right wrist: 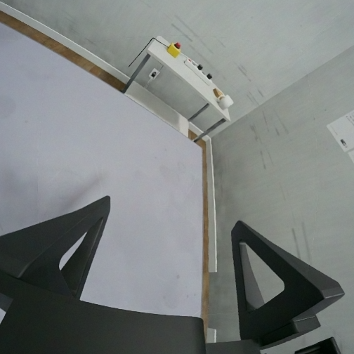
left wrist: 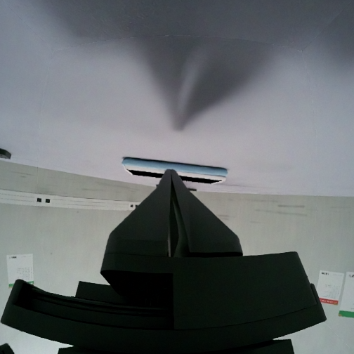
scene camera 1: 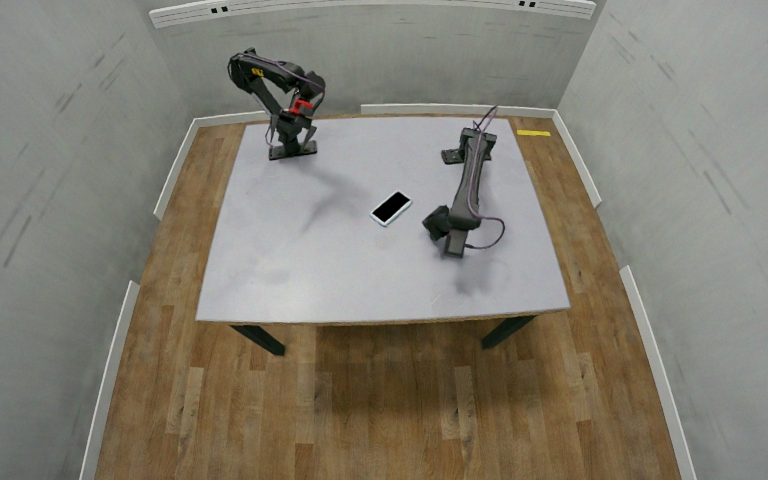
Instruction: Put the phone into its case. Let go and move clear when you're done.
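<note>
The phone [scene camera 1: 390,207] [left wrist: 145,174] has a black screen and a white rim. It lies face up and flat within its light-blue case [left wrist: 170,165], whose edge runs along the phone's underside; no gap between them shows in the left wrist view. The case rests on the table near the middle. My left gripper [scene camera 1: 427,223] [left wrist: 169,175] is shut and empty, to the right of the phone and apart from it in scene camera 1; its small fingers are hard to see there. My right gripper [scene camera 1: 288,140] [right wrist: 175,216] is open and empty, by its own base at the back left.
The pale table [scene camera 1: 317,271] carries both arms' bases at its back edge. My left arm [scene camera 1: 471,181] reaches forward over the right part of the table. A white side bench [right wrist: 195,85] with small items stands beyond the table edge in the right wrist view. Grey walls surround the table.
</note>
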